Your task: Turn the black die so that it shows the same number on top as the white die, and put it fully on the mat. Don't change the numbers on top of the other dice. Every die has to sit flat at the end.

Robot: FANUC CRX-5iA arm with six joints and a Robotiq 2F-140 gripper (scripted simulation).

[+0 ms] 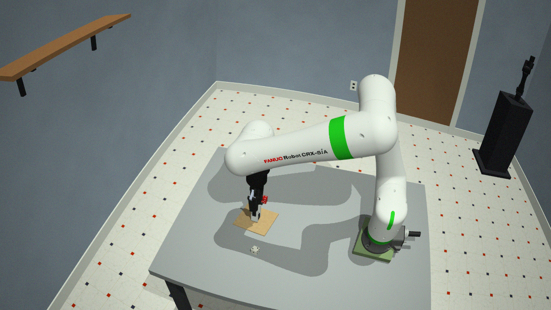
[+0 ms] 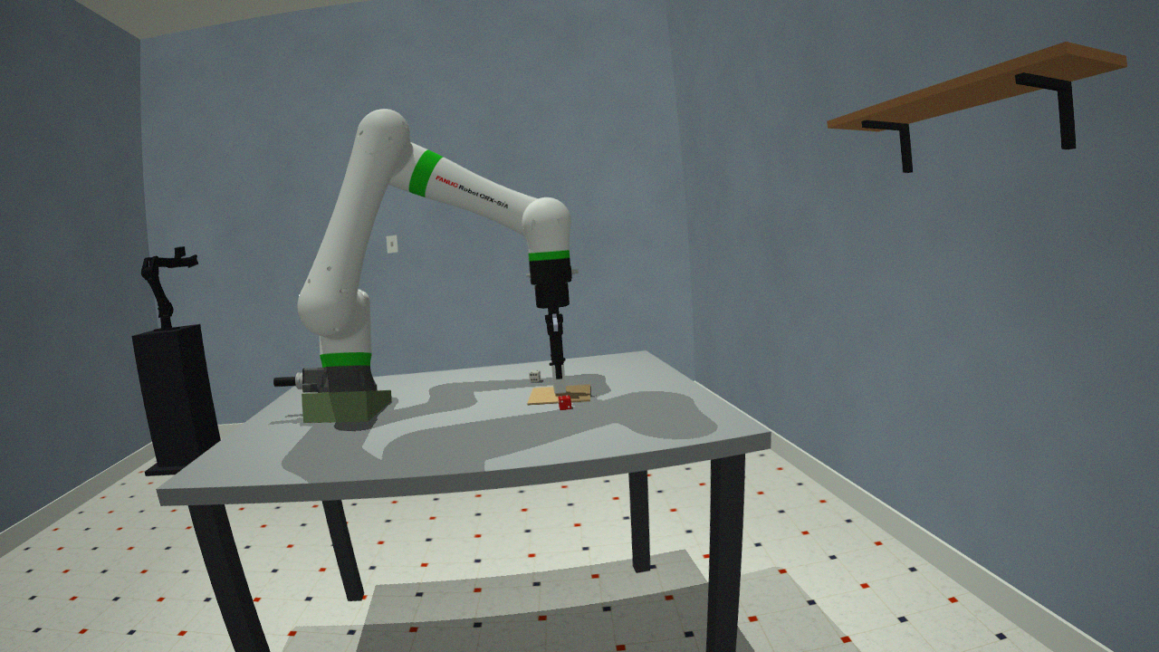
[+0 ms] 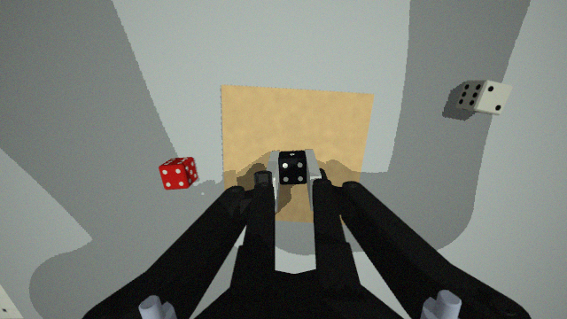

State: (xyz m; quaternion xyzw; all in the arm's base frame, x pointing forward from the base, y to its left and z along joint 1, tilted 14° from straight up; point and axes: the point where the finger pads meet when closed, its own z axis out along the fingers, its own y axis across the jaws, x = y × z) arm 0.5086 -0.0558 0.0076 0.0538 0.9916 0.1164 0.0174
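Now: hand 2 cm above the black die. Also, from my hand: white die: 17 cm to the left, 4 cm behind, 3 cm below; then tan mat: 4 cm below; then red die: 11 cm to the right, 3 cm below, 1 cm behind.
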